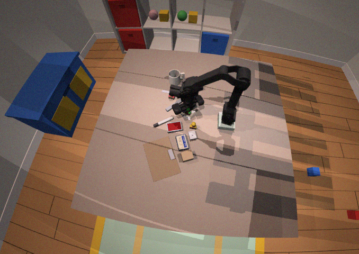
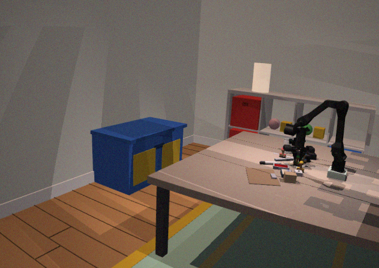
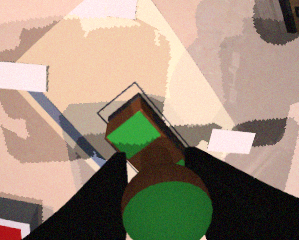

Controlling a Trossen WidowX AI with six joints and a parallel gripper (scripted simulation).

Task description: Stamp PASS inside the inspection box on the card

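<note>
The green-knobbed stamp lies right at my gripper tip. Also, from my gripper tip: blue-knobbed stamp 100 mm to the right; then white card 30 mm below, 10 mm ahead; then yellow-knobbed stamp 90 mm to the left, 60 mm behind.
</note>
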